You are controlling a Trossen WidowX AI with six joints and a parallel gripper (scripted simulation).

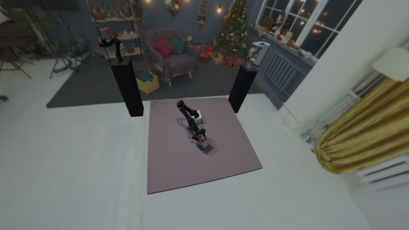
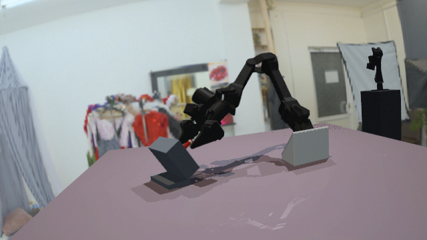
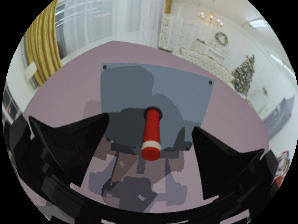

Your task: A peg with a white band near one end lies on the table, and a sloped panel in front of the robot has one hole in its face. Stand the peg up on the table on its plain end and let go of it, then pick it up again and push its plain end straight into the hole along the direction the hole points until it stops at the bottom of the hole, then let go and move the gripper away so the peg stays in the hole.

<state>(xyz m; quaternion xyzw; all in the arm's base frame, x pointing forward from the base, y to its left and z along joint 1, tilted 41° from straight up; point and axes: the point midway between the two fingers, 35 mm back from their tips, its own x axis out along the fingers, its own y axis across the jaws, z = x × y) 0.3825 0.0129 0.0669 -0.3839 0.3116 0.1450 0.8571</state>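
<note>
Now: the red peg 1 cm to the right of my gripper tip and 1 cm behind it. The rest, counted from my gripper tip: grey sloped panel: 4 cm ahead, 3 cm below, 2 cm to the left.
</note>
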